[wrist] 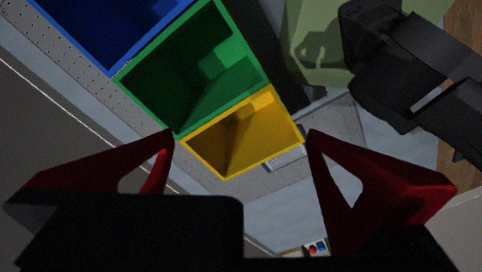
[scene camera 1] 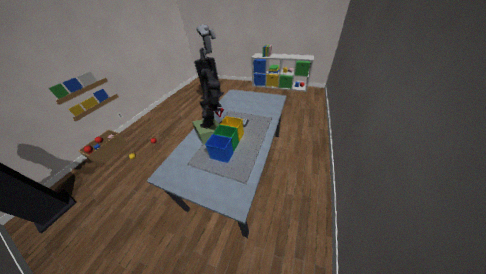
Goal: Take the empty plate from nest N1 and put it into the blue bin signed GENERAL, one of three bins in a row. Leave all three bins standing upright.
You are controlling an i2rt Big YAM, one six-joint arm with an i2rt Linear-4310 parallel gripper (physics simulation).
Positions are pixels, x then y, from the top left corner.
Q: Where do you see a yellow bin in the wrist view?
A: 258, 128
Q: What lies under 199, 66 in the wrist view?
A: A green bin.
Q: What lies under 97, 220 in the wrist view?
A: My gripper.
